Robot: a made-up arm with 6 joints.
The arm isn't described. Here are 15 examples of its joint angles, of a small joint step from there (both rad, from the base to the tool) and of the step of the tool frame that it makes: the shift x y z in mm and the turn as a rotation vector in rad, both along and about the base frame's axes.
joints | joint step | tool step
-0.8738 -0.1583 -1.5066 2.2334 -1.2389 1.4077 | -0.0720 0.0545 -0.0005 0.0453 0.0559 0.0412 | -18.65 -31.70 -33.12 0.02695 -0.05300 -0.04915
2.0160 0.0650 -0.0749 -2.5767 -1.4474 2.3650 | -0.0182 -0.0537 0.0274 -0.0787 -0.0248 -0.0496 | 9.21 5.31 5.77 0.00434 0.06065 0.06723
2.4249 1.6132 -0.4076 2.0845 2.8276 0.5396 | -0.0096 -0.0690 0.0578 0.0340 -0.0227 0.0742 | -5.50 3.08 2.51 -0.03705 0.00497 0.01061
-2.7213 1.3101 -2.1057 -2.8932 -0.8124 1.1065 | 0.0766 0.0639 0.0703 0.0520 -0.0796 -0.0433 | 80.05 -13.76 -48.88 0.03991 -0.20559 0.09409
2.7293 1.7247 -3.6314 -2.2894 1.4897 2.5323 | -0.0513 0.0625 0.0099 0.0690 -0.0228 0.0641 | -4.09 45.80 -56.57 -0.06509 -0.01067 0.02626
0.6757 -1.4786 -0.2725 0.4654 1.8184 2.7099 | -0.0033 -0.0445 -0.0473 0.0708 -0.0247 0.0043 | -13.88 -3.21 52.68 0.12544 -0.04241 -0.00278
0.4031 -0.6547 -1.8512 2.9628 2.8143 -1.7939 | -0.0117 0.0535 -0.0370 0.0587 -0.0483 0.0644 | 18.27 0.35 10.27 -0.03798 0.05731 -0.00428
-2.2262 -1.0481 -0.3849 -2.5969 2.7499 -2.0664 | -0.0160 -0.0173 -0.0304 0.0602 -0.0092 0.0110 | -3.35 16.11 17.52 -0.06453 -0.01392 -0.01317
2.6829 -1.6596 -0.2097 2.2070 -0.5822 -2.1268 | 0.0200 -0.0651 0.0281 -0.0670 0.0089 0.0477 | 6.19 -5.80 16.75 0.04861 0.04708 0.00450
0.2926 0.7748 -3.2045 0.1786 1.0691 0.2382 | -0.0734 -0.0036 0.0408 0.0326 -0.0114 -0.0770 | 28.96 -32.08 -12.69 -0.05238 -0.00029 -0.03440
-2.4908 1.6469 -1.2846 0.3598 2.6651 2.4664 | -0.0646 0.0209 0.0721 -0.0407 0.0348 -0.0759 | 27.54 24.84 18.37 0.04293 -0.11013 -0.10685
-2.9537 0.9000 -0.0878 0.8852 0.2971 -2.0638 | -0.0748 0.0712 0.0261 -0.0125 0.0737 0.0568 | 61.75 -18.52 31.61 0.02577 -0.15662 -0.13556
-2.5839 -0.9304 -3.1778 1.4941 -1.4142 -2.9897 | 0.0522 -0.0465 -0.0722 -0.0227 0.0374 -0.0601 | -1.41 39.01 -62.10 -0.04092 0.04060 0.00759
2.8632 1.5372 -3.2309 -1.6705 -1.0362 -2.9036 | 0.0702 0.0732 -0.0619 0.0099 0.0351 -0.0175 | -6.13 -48.38 -16.30 -0.00285 0.00777 0.03698
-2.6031 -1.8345 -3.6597 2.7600 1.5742 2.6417 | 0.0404 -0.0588 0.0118 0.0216 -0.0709 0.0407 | -28.26 9.23 -25.21 0.02390 -0.02495 0.01542
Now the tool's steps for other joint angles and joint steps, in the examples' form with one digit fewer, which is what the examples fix.
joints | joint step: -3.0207 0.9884 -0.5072 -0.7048 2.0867 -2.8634 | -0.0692 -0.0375 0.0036 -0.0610 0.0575 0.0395
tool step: -16.3 0.5 3.1 0.0192 0.0156 0.0321
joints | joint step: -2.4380 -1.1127 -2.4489 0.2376 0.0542 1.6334 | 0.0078 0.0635 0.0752 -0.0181 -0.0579 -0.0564
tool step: -62.2 -47.5 59.9 0.0254 -0.0861 -0.0581
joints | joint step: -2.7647 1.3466 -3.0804 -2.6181 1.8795 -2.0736 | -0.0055 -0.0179 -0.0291 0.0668 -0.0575 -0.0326
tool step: 3.5 12.1 22.7 -0.0619 -0.0441 0.0123
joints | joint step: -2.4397 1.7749 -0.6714 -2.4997 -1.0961 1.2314 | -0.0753 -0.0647 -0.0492 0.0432 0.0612 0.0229
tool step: -10.8 -42.7 -46.8 -0.0342 0.1634 -0.0560
